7 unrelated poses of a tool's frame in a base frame.
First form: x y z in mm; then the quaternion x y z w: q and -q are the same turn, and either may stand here.
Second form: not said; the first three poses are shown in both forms.
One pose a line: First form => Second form
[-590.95 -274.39 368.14 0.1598 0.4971 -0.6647 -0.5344] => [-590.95 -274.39 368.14 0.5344 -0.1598 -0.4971 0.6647]
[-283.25 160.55 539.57 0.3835 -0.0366 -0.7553 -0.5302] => [-283.25 160.55 539.57 0.5302 -0.3835 0.0366 0.7553]
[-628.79 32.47 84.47 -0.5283 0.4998 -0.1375 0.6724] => [-628.79 32.47 84.47 0.6724 -0.5283 0.4998 -0.1375]
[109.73 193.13 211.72 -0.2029 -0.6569 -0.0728 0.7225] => [109.73 193.13 211.72 0.7225 -0.2029 -0.6569 -0.0728]
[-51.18 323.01 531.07 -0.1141 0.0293 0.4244 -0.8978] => [-51.18 323.01 531.07 0.8978 0.1141 -0.0293 -0.4244]
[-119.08 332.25 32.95 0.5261 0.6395 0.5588 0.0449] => [-119.08 332.25 32.95 0.0449 0.5261 0.6395 0.5588]
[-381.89 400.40 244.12 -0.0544 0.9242 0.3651 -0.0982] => [-381.89 400.40 244.12 0.0982 0.0544 -0.9242 -0.3651]
